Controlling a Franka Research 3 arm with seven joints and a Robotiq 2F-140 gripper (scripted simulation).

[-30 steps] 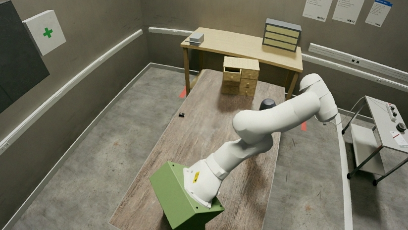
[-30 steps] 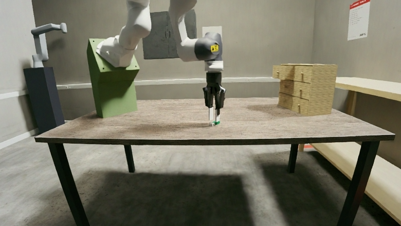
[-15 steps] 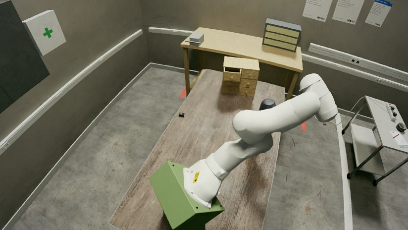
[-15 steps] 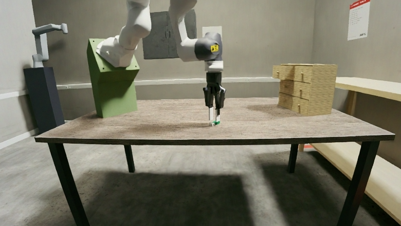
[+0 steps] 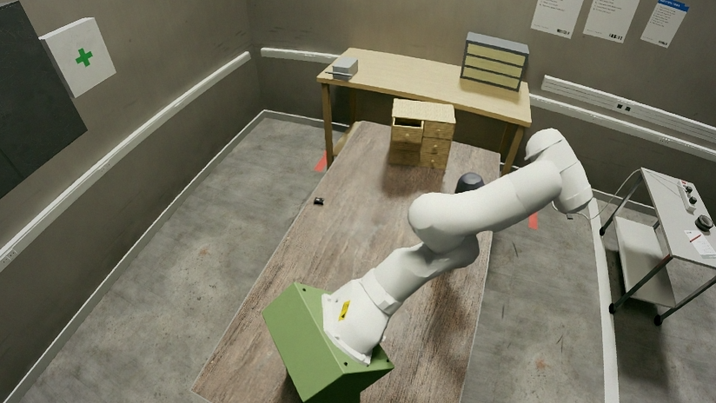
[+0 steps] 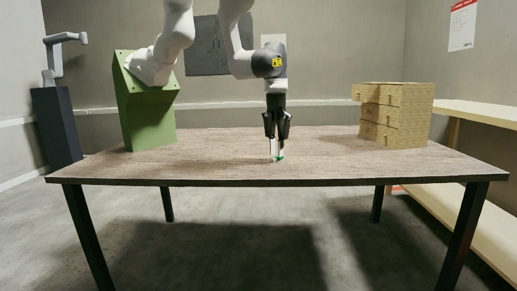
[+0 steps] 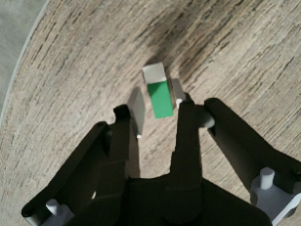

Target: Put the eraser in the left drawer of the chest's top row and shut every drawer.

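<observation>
My hand is 5 cm above the eraser. The rest, counted from my hand: small black object (30 cm ahead, 56 cm to the left, 4 cm below).
</observation>
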